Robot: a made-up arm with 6 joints. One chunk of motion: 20 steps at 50 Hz.
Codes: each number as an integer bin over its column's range. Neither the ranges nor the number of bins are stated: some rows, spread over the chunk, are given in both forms.
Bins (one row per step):
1: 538 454 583 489 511 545
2: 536 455 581 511 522 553
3: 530 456 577 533 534 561
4: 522 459 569 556 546 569
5: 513 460 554 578 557 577
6: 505 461 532 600 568 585
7: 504 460 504 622 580 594
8: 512 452 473 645 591 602
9: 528 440 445 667 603 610
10: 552 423 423 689 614 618
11: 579 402 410 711 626 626
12: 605 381 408 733 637 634
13: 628 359 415 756 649 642
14: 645 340 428 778 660 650
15: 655 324 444 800 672 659
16: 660 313 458 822 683 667
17: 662 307 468 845 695 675
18: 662 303 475 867 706 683
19: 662 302 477 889 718 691
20: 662 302 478 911 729 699
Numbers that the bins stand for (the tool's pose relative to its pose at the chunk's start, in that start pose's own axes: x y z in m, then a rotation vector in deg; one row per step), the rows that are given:
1: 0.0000 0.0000 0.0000 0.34 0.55 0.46
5: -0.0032 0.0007 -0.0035 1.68 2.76 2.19
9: -0.0013 -0.0016 -0.0165 3.02 4.97 3.97
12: 0.0087 -0.0080 -0.0210 4.01 6.61 5.27
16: 0.0159 -0.0155 -0.0150 5.35 8.82 7.05
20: 0.0161 -0.0167 -0.0126 6.69 11.03 8.78
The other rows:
2: -0.0003 0.0001 -0.0002 0.67 1.08 0.89
3: -0.0010 0.0002 -0.0007 1.00 1.65 1.32
4: -0.0021 0.0005 -0.0017 1.35 2.23 1.75
6: -0.0043 0.0008 -0.0061 2.01 3.29 2.62
7: -0.0044 0.0007 -0.0095 2.34 3.87 3.11
8: -0.0034 -0.0002 -0.0132 2.68 4.39 3.54
10: 0.0018 -0.0034 -0.0192 3.35 5.50 4.40
11: 0.0053 -0.0057 -0.0208 3.68 6.08 4.84
13: 0.0117 -0.0105 -0.0202 4.35 7.18 5.70
14: 0.0139 -0.0126 -0.0186 4.69 7.71 6.13
15: 0.0152 -0.0143 -0.0167 5.02 8.29 6.62
17: 0.0161 -0.0162 -0.0138 5.69 9.39 7.49
18: 0.0161 -0.0166 -0.0129 6.02 9.92 7.92
19: 0.0161 -0.0167 -0.0127 6.36 10.50 8.35

